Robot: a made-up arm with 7 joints. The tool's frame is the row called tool.
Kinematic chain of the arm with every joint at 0, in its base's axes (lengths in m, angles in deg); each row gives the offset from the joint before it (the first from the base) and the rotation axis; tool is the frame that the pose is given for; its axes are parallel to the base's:
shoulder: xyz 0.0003 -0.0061 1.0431 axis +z
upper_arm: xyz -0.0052 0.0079 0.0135 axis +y
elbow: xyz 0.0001 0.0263 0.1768 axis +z
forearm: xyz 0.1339 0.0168 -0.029 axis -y
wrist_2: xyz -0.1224 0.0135 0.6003 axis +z
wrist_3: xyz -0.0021 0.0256 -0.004 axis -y
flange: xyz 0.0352 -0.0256 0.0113 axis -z
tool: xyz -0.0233 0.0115 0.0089
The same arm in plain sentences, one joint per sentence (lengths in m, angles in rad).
The arm has seven revolute joints in a row. What follows holds with every joint at zero, and every direction is one of the base frame's.
The first joint sits 0.0003 m along +x and 0.0061 m along -y and 1.0431 m along +z from the base frame's origin and turns about +z.
The second joint sits 0.0052 m along -x and 0.0079 m along +y and 0.0135 m along +z from the first joint and turns about +y.
The third joint sits 0.0001 m along +x and 0.0263 m along +y and 0.1768 m along +z from the second joint and turns about +z.
The fourth joint sits 0.1339 m along +x and 0.0168 m along +y and 0.029 m along -z from the third joint and turns about -y.
The fifth joint sits 0.1224 m along -x and 0.0135 m along +y and 0.6003 m along +z from the fourth joint and turns about +z.
The sixth joint sits 0.0021 m along -x and 0.0256 m along +y and 0.004 m along -z from the fifth joint and turns about -y.
The seventh joint sits 0.0352 m along +x and 0.0256 m along -y and 0.0113 m along +z from the sixth joint and turns about -z.
The tool frame, which is the frame that the pose is given for, sits 0.0233 m along -x and 0.0115 m along +y and 0.0089 m along +z from the seventh joint; its axes are parallel to the base frame's.

